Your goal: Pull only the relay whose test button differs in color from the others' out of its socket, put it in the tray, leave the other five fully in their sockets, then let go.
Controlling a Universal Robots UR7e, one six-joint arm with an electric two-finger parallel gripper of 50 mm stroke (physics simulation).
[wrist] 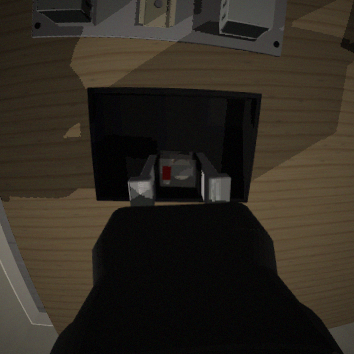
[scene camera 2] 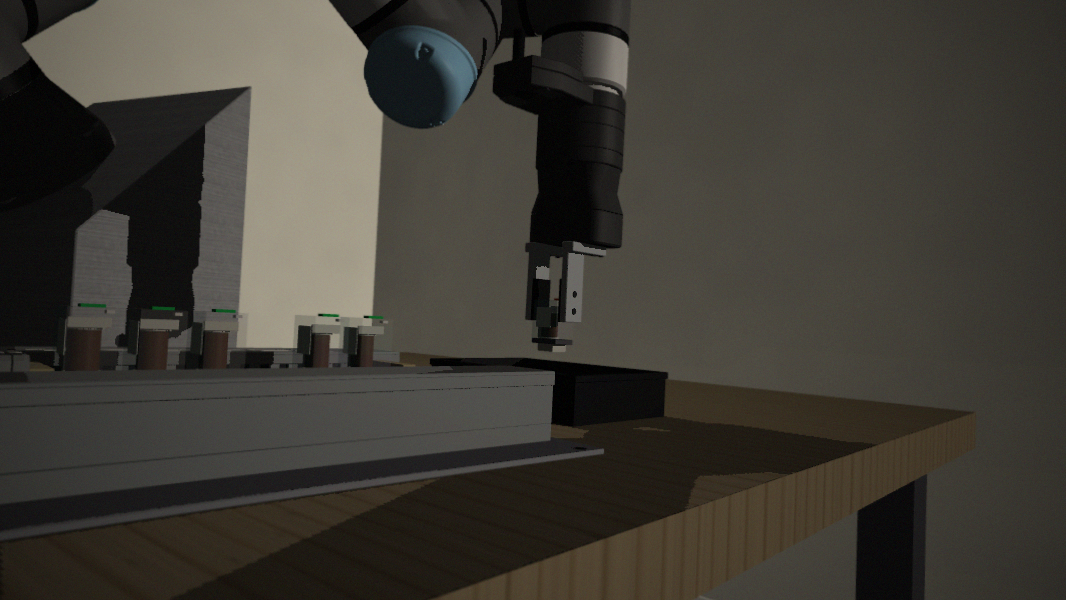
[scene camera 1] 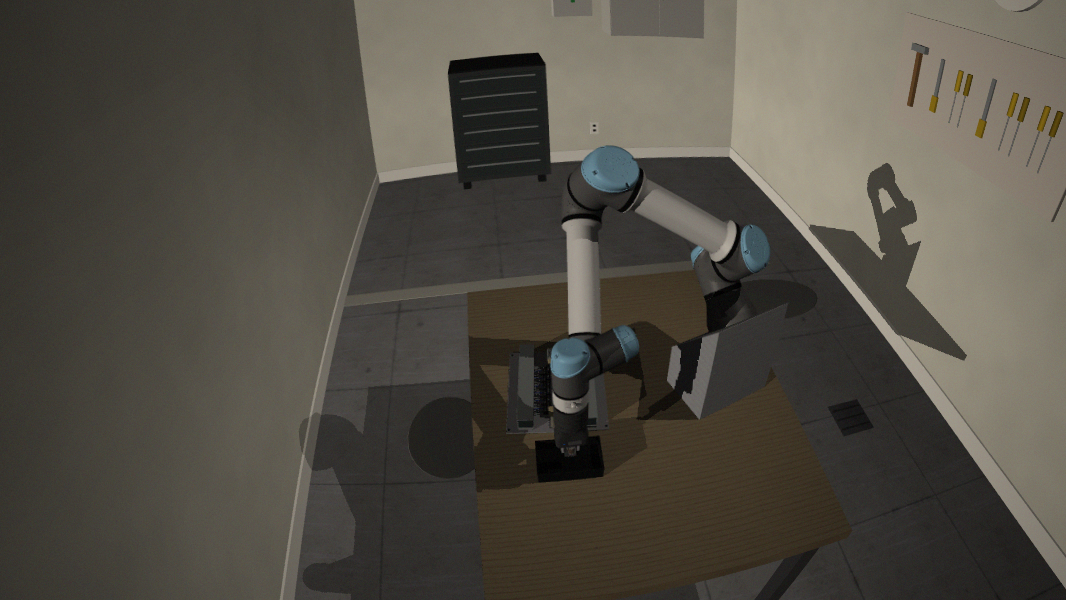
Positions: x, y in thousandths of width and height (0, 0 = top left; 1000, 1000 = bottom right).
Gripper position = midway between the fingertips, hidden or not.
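Relay (scene camera 2: 519, 561) visible, also in the wrist view (wrist: 499, 473). My gripper (scene camera 2: 518, 536) visible, likewise in the wrist view (wrist: 499, 470).
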